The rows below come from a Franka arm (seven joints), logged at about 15 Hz.
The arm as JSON. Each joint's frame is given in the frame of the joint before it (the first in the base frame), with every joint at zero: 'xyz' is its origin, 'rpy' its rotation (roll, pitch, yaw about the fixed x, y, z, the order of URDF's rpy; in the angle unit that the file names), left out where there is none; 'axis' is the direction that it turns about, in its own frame. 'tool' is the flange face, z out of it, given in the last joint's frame.
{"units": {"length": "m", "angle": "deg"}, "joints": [
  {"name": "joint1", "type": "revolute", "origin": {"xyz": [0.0, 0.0, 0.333]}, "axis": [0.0, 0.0, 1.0]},
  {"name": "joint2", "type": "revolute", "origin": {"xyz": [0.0, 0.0, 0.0]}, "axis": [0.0, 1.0, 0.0]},
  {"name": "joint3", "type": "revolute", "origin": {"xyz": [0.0, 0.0, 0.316]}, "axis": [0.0, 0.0, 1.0]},
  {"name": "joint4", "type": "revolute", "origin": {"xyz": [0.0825, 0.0, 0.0]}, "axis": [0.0, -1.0, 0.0]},
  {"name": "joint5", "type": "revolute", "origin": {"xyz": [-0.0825, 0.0, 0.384]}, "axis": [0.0, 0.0, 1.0]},
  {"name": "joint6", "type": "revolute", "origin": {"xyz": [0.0, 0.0, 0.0]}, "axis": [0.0, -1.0, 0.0]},
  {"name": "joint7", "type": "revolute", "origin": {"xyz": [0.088, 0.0, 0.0]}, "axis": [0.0, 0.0, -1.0]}
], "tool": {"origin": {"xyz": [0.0, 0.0, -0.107], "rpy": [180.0, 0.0, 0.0]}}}
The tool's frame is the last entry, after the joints.
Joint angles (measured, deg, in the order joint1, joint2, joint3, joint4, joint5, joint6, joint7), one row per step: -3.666, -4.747, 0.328, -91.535, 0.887, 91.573, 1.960; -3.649, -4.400, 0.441, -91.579, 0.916, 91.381, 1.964; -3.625, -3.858, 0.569, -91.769, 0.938, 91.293, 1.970; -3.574, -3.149, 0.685, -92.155, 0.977, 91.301, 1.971; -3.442, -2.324, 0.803, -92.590, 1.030, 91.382, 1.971; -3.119, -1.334, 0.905, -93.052, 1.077, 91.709, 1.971; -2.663, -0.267, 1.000, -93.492, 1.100, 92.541, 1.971; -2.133, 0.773, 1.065, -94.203, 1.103, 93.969, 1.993; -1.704, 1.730, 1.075, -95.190, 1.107, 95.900, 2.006; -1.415, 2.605, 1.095, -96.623, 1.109, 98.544, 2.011
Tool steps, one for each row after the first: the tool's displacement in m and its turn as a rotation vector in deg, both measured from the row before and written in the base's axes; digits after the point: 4 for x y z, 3 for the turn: 0.0017, 0.0012, -0.0039, 0.056, 0.581, 0.130; 0.0029, 0.0013, -0.0068, 0.063, 0.818, 0.148; 0.0039, 0.0014, -0.0098, 0.096, 1.084, 0.166; 0.0044, 0.0022, -0.0113, 0.115, 1.175, 0.249; 0.0055, 0.0038, -0.0128, 0.106, 1.122, 0.418; 0.0065, 0.0050, -0.0127, 0.062, 0.673, 0.534; 0.0069, 0.0055, -0.0139, 0.027, 0.323, 0.545; 0.0067, 0.0041, -0.0148, 0.018, 0.013, 0.388; 0.0065, 0.0029, -0.0167, 0.009, -0.336, 0.252
